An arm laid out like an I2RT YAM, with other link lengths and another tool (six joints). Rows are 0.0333 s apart.
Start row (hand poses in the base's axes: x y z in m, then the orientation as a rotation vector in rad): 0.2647 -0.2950 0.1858 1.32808 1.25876 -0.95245
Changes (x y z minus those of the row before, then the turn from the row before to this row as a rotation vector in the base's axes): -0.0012 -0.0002 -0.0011 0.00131 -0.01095 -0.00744; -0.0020 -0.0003 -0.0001 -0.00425 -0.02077 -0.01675; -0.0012 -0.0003 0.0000 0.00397 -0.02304 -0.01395; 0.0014 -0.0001 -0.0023 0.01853 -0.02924 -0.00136; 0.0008 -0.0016 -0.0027 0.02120 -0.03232 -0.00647; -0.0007 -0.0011 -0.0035 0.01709 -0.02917 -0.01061; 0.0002 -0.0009 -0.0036 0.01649 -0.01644 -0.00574; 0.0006 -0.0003 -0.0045 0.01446 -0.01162 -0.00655; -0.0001 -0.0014 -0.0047 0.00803 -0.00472 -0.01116
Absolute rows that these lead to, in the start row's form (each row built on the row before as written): 0.2635 -0.2952 0.1847 1.33817 1.24711 -0.94851; 0.2615 -0.2955 0.1846 1.35383 1.21924 -0.94622; 0.2603 -0.2958 0.1846 1.37443 1.19625 -0.93600; 0.2617 -0.2959 0.1823 1.39928 1.18475 -0.90489; 0.2625 -0.2975 0.1796 1.43041 1.16916 -0.87341; 0.2618 -0.2986 0.1761 1.45981 1.15062 -0.84905; 0.2620 -0.2995 0.1725 1.48165 1.14412 -0.83185; 0.2626 -0.2998 0.1680 1.50102 1.13939 -0.82002; 0.2625 -0.3012 0.1633 1.51642 1.13297 -0.81998
